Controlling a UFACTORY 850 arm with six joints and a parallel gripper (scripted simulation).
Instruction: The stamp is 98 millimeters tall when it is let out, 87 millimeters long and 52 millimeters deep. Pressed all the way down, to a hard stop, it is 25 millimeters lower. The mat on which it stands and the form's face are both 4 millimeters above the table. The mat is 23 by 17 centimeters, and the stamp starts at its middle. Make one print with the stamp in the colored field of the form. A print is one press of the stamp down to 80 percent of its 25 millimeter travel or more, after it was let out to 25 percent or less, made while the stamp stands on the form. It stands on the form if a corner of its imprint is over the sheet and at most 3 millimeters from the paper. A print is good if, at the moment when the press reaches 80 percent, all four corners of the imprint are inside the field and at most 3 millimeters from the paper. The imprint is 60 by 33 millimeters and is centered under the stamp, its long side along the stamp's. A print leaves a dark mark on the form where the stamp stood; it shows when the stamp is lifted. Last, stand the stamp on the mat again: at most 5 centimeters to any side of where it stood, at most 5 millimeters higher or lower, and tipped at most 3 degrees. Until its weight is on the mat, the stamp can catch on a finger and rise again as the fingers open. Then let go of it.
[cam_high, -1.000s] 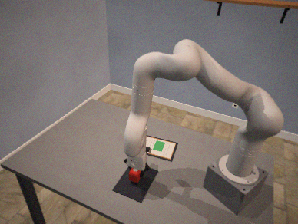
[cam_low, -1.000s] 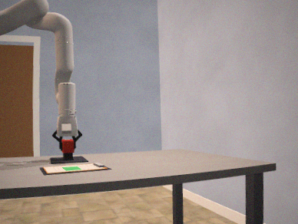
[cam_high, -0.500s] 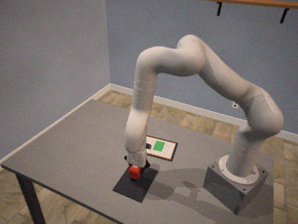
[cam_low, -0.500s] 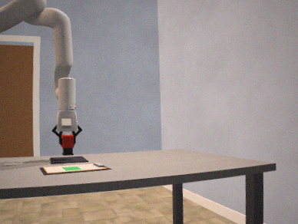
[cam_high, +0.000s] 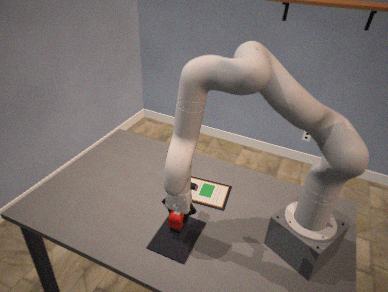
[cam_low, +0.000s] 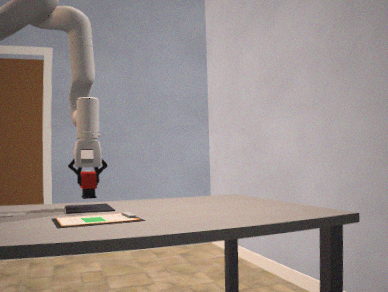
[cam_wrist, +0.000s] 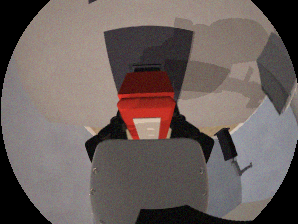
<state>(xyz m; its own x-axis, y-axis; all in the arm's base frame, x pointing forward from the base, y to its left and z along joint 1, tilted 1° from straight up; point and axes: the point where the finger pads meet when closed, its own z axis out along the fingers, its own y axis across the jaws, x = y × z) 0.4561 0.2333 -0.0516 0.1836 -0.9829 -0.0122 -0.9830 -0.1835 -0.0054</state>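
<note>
Right now the form is 60 mm ahead of my hand, 290 mm to the right of it and 100 mm below it. From my hand the other things lie so: mat 10 mm to the left, 110 mm below; then red stamp 20 mm below.
</note>
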